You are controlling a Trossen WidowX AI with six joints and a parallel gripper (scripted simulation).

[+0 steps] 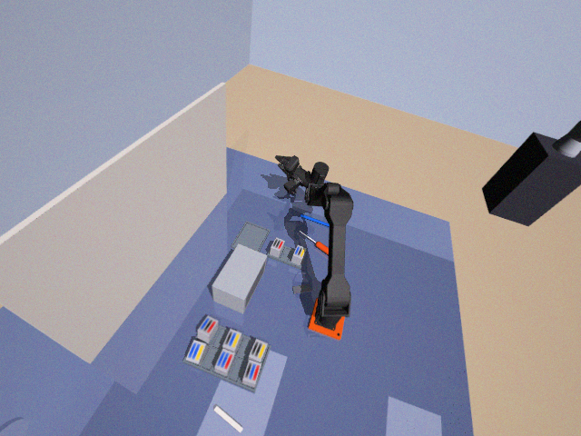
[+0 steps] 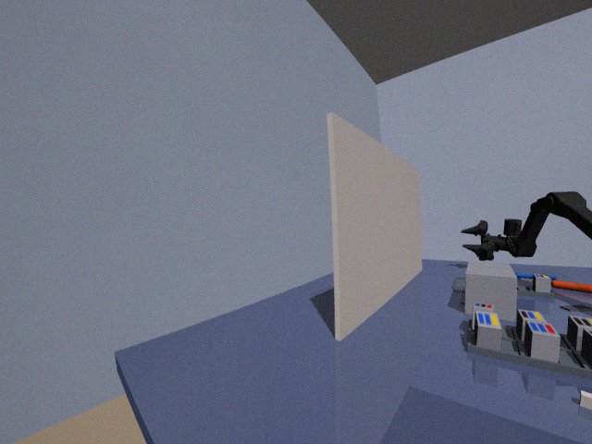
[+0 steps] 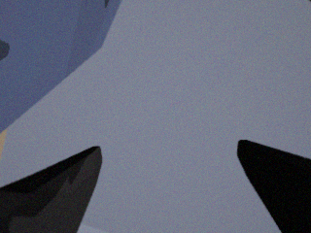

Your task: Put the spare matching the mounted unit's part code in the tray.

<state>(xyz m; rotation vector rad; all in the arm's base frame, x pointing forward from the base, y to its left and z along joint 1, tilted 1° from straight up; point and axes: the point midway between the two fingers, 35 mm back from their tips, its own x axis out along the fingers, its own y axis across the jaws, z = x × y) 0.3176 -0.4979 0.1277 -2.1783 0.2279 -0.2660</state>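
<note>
Right now my gripper tip is 12 cm past the grey spare block, 73 cm to the right of it and 9 cm above it. The rest, counted from my gripper tip: grey unit: 6 cm behind, 51 cm to the left, 8 cm below; then blue marker pen: 23 cm behind, 13 cm to the left, 13 cm below; then flat grey tray: 2 cm behind, 32 cm to the left, 13 cm below.
</note>
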